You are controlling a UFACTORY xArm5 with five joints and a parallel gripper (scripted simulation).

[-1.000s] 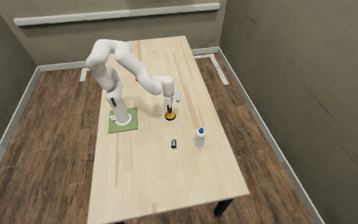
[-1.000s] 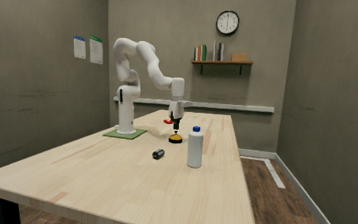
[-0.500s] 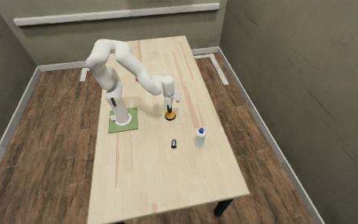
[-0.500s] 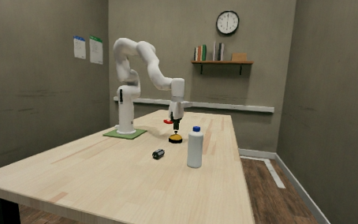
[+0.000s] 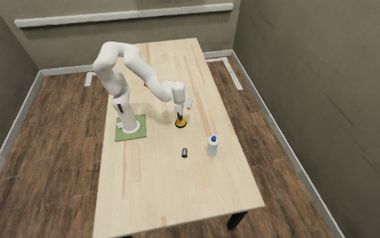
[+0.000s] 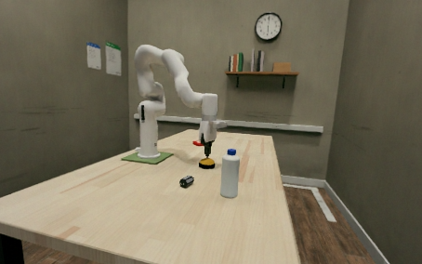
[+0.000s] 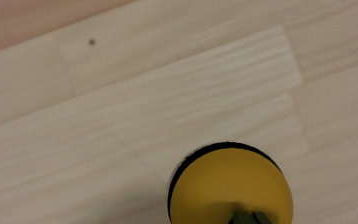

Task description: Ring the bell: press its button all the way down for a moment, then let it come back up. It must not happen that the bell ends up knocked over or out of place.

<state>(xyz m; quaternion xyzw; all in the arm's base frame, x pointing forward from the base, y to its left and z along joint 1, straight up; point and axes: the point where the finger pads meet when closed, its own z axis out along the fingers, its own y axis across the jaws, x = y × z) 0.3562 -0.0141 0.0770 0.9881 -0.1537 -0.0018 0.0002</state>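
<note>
Now: hand 50 mm above the bell. Round my hand: red tin: 210 mm behind, 470 mm to the left, 70 mm below.
</note>
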